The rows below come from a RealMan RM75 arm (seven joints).
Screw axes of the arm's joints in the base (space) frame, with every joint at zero. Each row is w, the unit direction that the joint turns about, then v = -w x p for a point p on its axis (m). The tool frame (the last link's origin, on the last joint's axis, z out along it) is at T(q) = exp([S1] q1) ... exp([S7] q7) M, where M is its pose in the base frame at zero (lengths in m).
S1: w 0 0 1 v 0 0 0
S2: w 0 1 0 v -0.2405 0 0
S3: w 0 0 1 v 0 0 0
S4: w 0 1 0 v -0.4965 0 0
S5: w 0 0 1 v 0 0 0
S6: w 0 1 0 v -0.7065 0 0
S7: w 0 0 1 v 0 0 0
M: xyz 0 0 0.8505 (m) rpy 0 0 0 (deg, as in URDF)
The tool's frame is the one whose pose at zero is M.
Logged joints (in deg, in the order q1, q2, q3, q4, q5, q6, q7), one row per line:
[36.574, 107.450, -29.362, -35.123, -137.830, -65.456, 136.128]
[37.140, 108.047, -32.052, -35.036, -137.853, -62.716, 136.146]
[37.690, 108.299, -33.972, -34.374, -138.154, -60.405, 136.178]
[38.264, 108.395, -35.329, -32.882, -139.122, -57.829, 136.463]
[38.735, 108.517, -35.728, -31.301, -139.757, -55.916, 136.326]
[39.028, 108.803, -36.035, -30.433, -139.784, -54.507, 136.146]
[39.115, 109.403, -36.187, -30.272, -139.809, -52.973, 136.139]
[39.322, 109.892, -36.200, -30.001, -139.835, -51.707, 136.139]
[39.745, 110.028, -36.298, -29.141, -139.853, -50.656, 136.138]
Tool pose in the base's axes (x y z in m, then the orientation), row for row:
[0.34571, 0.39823, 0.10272, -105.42, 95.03, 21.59]
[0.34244, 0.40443, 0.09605, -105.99, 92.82, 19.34]
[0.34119, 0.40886, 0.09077, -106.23, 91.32, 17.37]
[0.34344, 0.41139, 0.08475, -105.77, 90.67, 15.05]
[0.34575, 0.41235, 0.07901, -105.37, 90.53, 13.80]
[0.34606, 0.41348, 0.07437, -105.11, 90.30, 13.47]
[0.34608, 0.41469, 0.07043, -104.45, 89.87, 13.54]
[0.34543, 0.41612, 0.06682, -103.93, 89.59, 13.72]
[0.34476, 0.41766, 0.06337, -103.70, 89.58, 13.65]
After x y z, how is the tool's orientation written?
As a rotation vector, in degrees.
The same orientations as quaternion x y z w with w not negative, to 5 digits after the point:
[-0.69750, 0.62876, 0.14285, 0.31265]
[-0.70515, 0.61753, 0.12867, 0.32384]
[-0.70974, 0.61012, 0.11605, 0.33250]
[-0.70959, 0.60828, 0.10097, 0.34100]
[-0.70837, 0.60860, 0.09277, 0.34527]
[-0.70767, 0.60796, 0.09069, 0.34837]
[-0.70536, 0.60690, 0.09144, 0.35466]
[-0.70337, 0.60632, 0.09285, 0.35919]
[-0.70233, 0.60670, 0.09245, 0.36071]

